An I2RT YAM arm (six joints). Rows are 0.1 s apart.
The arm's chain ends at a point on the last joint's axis. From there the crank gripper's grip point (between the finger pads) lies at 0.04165 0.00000 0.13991 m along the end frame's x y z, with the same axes.
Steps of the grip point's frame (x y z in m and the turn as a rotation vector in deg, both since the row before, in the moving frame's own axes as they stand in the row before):
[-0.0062, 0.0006, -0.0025, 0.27, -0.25, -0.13]
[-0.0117, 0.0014, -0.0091, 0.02, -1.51, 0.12]
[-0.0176, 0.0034, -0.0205, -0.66, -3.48, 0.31]
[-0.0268, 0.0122, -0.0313, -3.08, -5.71, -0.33]
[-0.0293, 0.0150, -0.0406, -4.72, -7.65, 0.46]
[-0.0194, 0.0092, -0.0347, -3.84, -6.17, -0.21]
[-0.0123, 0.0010, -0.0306, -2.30, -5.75, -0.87]
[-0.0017, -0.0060, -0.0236, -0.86, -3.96, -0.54]
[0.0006, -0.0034, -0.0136, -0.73, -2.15, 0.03]
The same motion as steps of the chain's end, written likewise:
[-0.0056, 0.0014, -0.0027, 0.27, -0.25, -0.13]
[-0.0080, 0.0014, -0.0101, 0.02, -1.51, 0.12]
[-0.0090, 0.0016, -0.0228, -0.66, -3.48, 0.31]
[-0.0127, 0.0048, -0.0346, -3.08, -5.71, -0.33]
[-0.0103, 0.0030, -0.0444, -4.72, -7.65, 0.46]
[-0.0041, -0.0002, -0.0381, -3.84, -6.17, -0.21]
[0.0019, -0.0042, -0.0340, -2.30, -5.75, -0.87]
[0.0081, -0.0078, -0.0261, -0.86, -3.96, -0.54]
[0.0059, -0.0052, -0.0151, -0.73, -2.15, 0.03]

